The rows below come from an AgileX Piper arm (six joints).
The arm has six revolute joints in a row. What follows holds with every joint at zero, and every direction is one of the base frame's.
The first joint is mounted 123 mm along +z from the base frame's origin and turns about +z.
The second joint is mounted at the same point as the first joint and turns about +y.
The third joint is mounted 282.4 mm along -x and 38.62 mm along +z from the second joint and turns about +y.
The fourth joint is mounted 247.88 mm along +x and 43.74 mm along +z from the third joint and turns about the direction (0.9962, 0, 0.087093).
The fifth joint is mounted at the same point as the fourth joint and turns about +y.
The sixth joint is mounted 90.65 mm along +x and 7.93 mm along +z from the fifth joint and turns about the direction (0.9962, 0, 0.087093).
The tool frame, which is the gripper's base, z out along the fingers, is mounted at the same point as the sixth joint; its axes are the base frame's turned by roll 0, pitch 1.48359 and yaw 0 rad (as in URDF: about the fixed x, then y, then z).
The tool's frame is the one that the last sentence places.
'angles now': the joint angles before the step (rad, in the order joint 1, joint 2, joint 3, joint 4, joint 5, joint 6). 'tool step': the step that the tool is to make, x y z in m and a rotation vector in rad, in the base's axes. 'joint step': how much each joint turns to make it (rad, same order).
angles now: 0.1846 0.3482 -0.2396 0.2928 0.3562 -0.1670
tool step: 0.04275 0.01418 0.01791 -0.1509 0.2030 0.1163
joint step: 0.0277 0.3262 -0.1809 0.0015 0.1028 -0.1274
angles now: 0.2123 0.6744 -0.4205 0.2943 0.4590 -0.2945
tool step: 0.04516 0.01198 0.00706 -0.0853 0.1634 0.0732
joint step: 0.0002 0.2656 -0.1677 -0.0001 0.0940 -0.0723
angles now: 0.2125 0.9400 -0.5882 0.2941 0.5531 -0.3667
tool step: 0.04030 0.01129 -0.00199 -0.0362 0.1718 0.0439
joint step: 0.0000 0.2198 -0.1566 -0.0008 0.1198 -0.0137
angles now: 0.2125 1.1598 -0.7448 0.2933 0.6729 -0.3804
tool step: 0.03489 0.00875 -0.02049 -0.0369 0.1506 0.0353
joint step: 0.0000 0.1985 -0.1010 -0.0013 0.0640 -0.0206
